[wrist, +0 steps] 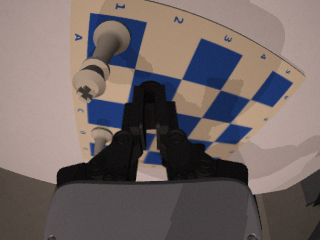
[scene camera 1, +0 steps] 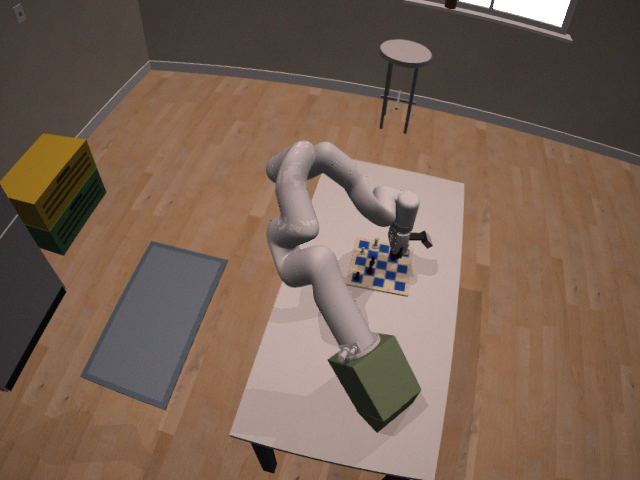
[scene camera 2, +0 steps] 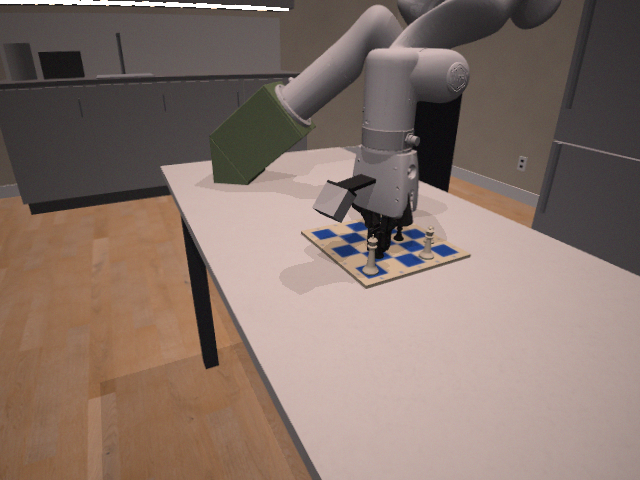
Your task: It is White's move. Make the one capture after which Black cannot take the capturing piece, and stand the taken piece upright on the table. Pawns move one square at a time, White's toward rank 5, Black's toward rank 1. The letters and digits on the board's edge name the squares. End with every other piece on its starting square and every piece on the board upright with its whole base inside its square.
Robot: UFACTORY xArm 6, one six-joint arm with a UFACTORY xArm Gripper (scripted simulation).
Path:
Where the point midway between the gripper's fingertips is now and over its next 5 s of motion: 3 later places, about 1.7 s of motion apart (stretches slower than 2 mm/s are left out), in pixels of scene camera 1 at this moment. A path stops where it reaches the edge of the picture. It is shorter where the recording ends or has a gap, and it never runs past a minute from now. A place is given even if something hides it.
The gripper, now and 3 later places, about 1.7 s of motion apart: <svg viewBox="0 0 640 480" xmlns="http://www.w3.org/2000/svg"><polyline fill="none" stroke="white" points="394,256 397,238 374,234 350,231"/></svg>

